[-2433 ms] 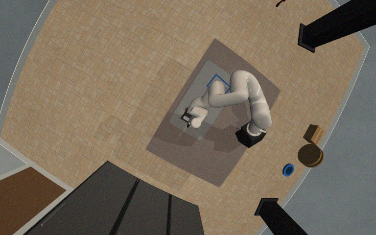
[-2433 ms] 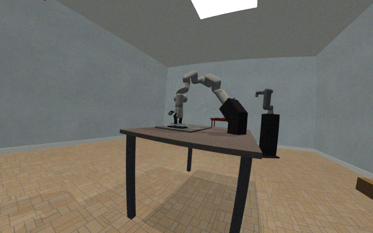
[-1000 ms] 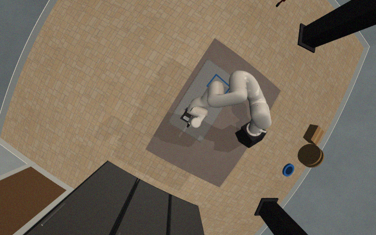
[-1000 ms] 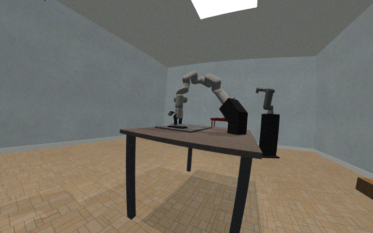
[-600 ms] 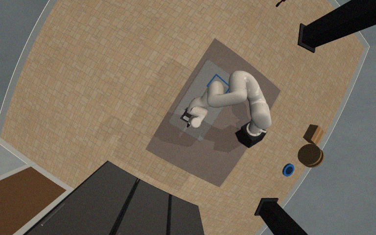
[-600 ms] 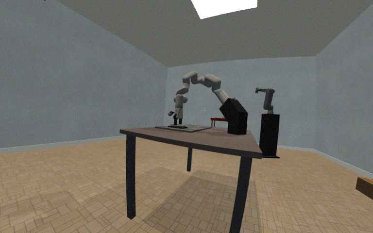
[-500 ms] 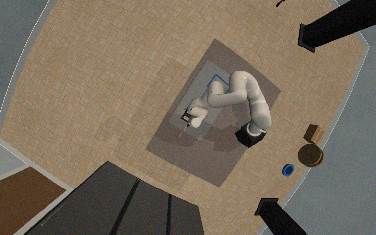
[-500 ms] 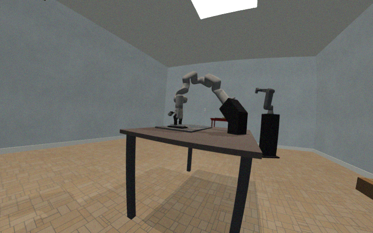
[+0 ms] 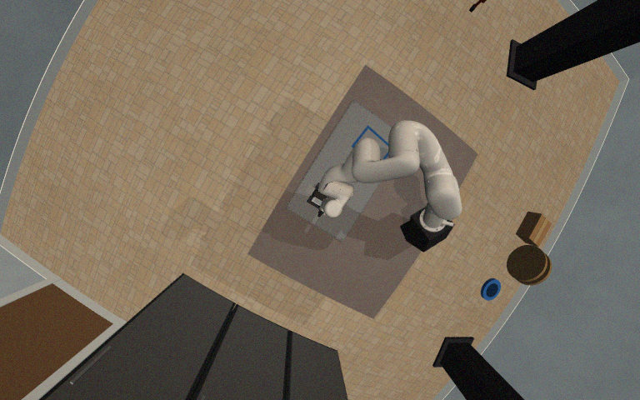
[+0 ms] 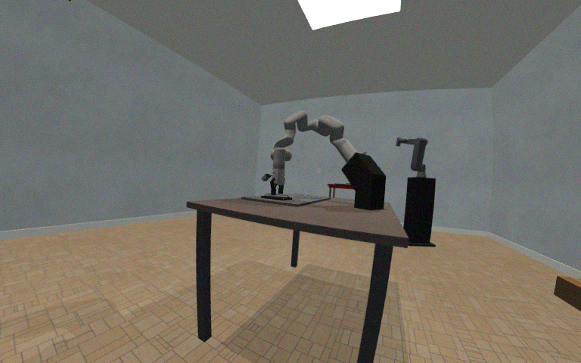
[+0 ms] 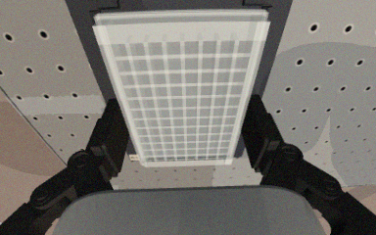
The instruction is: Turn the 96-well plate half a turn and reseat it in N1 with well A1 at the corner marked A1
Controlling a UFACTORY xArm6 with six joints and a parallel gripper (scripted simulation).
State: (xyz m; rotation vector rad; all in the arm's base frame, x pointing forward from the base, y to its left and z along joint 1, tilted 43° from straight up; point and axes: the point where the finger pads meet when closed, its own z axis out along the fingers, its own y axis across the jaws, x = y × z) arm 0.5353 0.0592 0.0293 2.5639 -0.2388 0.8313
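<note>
Now: hand 10 mm above the 96-well plate. Round my hand: dark plate nest N1 (30 mm below); then A1 corner mark (80 mm to the left, 50 mm behind, 20 mm below).
</note>
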